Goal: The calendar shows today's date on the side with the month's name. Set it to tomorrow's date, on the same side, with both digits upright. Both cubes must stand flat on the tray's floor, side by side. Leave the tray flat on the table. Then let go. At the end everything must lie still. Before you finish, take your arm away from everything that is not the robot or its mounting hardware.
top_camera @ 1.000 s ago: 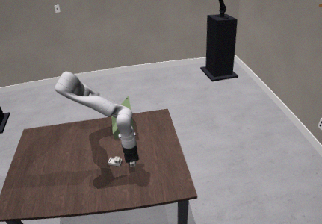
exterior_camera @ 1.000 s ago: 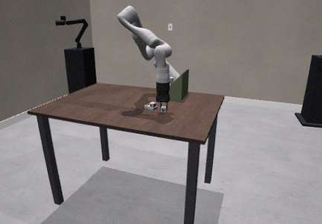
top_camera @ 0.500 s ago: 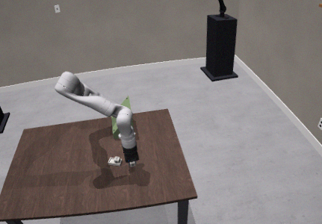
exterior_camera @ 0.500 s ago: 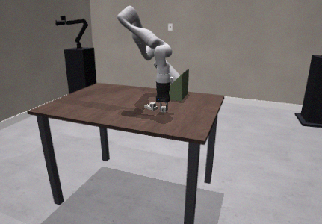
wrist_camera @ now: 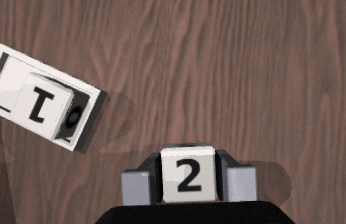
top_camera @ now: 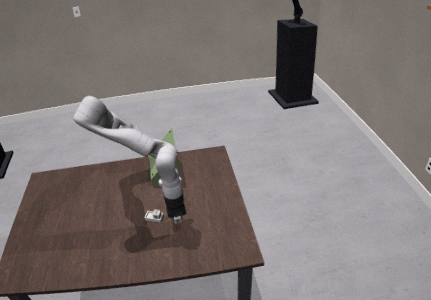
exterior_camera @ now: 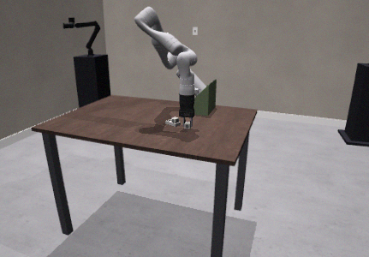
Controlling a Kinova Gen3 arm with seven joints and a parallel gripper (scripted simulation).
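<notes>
Now: hand 10 mm above the digit cube. Round my hand: white calendar tray (100 mm to the right, 50 mm behind, 20 mm below); white cube (80 mm to the right, 40 mm behind, 10 mm below).
</notes>
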